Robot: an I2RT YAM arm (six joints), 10 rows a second.
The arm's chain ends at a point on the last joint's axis. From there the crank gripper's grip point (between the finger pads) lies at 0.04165 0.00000 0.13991 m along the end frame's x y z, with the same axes.
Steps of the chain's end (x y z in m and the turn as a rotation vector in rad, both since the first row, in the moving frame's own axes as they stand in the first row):
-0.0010, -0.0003, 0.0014, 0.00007, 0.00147, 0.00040
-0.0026, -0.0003, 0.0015, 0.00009, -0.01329, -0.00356
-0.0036, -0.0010, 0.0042, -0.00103, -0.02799, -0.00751
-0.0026, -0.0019, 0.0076, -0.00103, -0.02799, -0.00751
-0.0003, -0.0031, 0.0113, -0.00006, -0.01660, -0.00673
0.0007, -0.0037, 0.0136, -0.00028, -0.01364, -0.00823
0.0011, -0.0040, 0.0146, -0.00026, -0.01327, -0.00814
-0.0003, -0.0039, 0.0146, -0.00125, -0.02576, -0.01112
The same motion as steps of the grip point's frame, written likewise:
-0.0008, -0.0003, 0.0013, 0.00007, 0.00147, 0.00040
-0.0045, -0.0005, 0.0020, 0.00009, -0.01329, -0.00356
-0.0075, -0.0012, 0.0053, -0.00103, -0.02799, -0.00751
-0.0065, -0.0021, 0.0087, -0.00103, -0.02799, -0.00751
-0.0026, -0.0034, 0.0120, -0.00006, -0.01660, -0.00673
-0.0012, -0.0040, 0.0142, -0.00028, -0.01364, -0.00823
-0.0008, -0.0043, 0.0151, -0.00026, -0.01327, -0.00814
-0.0039, -0.0042, 0.0156, -0.00125, -0.02576, -0.01112

